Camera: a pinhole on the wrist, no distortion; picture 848 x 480 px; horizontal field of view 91.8 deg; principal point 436.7 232.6 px. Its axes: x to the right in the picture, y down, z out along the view. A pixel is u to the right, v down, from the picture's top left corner.
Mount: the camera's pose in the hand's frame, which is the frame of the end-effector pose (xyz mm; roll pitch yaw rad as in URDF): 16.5 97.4 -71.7 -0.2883 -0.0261 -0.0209
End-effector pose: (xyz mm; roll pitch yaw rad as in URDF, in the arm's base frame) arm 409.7 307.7 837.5 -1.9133 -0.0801 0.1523
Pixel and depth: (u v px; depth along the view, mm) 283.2 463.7 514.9
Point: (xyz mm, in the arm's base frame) 261.7 425.1 217.8
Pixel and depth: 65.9 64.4 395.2
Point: 30.8 555.9 635.7
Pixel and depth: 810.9 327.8 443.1
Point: 818.2 582.5 464.3
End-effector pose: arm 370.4 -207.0 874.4 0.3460 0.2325 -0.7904
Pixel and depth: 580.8 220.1 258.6
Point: 541.2 -250.5 1069.7
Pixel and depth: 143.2 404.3 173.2
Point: 448.1 -27.1 1036.1
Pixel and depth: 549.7 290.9 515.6
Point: 662.8 -281.4 1313.6
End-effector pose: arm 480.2 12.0 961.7 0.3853 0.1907 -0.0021
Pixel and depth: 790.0 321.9 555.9
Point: 1061.6 180.7 1402.4
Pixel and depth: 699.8 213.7 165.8
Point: 623.3 102.3 1072.8
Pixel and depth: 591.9 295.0 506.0
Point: 768.6 150.8 1399.3
